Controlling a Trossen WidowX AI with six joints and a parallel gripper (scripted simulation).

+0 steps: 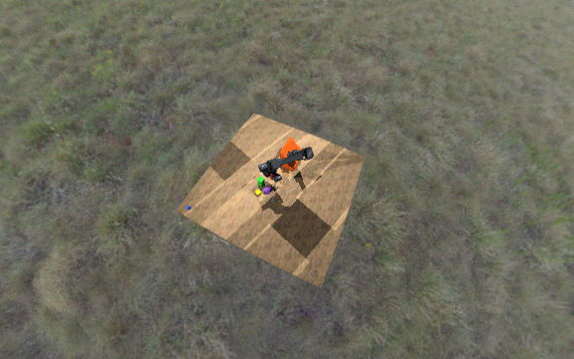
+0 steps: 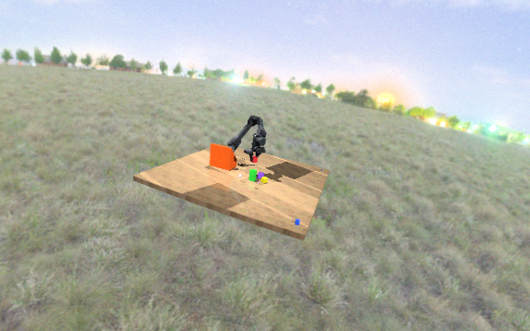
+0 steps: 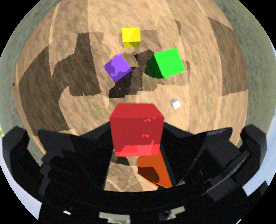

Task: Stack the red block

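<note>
Now: gripper tip 110 mm above the purple block, 80 mm short of it and 20 mm to the left of it. The rest, counted from my gripper tip: red block 10 mm above; then yellow block 120 mm ahead, 110 mm below, 90 mm to the right; then small blue block 590 mm to the right, 440 mm ahead, 120 mm below.
</note>
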